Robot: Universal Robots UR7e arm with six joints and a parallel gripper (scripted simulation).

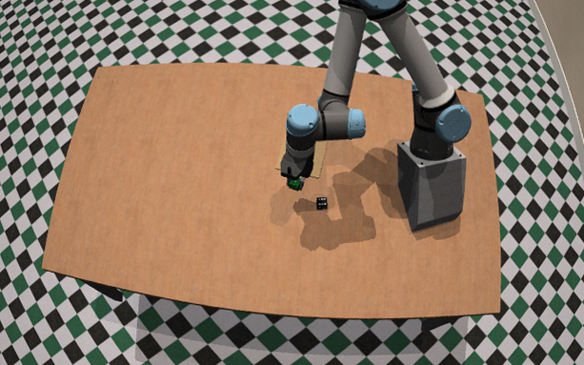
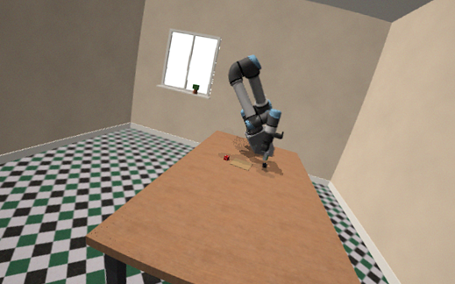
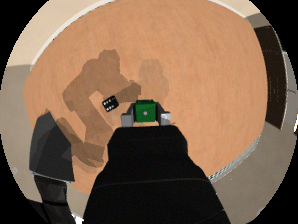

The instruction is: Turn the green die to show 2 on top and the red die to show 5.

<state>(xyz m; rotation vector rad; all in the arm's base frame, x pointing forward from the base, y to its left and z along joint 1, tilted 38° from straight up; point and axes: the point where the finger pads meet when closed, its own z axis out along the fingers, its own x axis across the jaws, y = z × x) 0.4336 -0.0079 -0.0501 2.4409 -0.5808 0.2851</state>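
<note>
My gripper is now right at the green die. The rest, counted from my hand: black die 80 mm behind, 40 mm to the left, 90 mm below; tan mat 40 mm behind, 140 mm to the right, 100 mm below; red die 70 mm behind, 260 mm to the right, 90 mm below.
</note>
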